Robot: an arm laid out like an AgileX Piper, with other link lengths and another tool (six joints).
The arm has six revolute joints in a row. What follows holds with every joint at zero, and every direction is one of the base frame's.
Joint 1 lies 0.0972 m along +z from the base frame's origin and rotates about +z.
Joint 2 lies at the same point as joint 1 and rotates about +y.
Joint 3 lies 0.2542 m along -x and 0.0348 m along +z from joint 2 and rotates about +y.
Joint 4 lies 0.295 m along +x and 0.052 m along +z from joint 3 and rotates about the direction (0.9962, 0, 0.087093).
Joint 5 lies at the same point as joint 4 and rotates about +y.
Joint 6 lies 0.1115 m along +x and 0.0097 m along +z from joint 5 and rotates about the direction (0.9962, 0, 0.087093).
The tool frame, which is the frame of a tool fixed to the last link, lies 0.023 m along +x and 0.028 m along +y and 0.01 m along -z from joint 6; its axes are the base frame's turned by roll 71.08, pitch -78.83 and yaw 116.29 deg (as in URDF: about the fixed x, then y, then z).
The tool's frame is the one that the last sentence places.
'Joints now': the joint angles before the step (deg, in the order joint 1, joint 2, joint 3, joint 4, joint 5, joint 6). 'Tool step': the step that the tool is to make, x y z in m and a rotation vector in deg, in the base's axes. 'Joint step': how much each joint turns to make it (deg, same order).
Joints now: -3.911, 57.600, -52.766, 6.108, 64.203, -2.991
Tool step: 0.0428, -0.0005, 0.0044, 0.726, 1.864, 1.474
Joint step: 0.001, 11.152, -9.076, 1.295, 0.008, -1.656
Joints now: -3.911, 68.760, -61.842, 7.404, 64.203, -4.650
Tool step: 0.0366, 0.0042, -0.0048, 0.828, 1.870, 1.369
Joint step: 0.866, 9.299, -7.308, 0.949, 0.001, -0.604
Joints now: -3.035, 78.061, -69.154, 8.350, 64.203, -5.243
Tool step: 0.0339, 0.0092, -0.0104, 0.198, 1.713, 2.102
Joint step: 1.701, 8.696, -6.913, 0.299, -0.003, -0.462
